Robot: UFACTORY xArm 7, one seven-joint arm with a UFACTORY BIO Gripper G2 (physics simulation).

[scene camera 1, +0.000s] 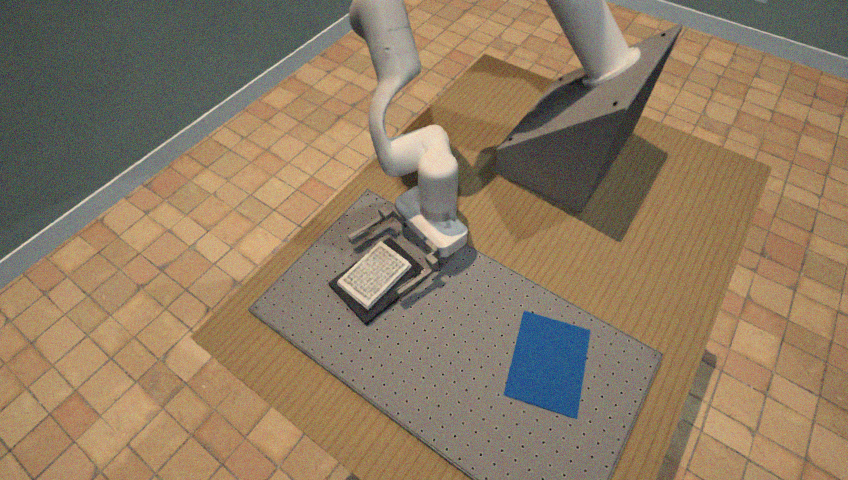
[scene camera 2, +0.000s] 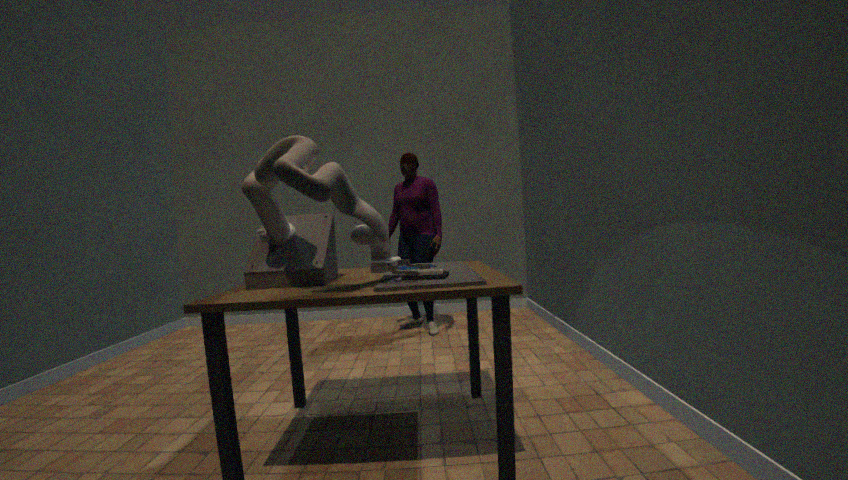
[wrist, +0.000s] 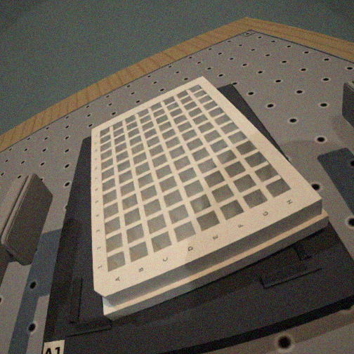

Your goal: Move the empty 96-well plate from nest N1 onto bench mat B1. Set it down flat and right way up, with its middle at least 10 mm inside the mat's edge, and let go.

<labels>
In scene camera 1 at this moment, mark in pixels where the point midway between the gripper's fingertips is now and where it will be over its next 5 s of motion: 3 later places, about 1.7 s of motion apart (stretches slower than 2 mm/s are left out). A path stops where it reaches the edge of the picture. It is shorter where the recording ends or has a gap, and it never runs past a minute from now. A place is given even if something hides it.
My gripper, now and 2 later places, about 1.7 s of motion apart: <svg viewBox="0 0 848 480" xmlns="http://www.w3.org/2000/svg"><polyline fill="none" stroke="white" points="372,266 441,291 523,344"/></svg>
</labels>
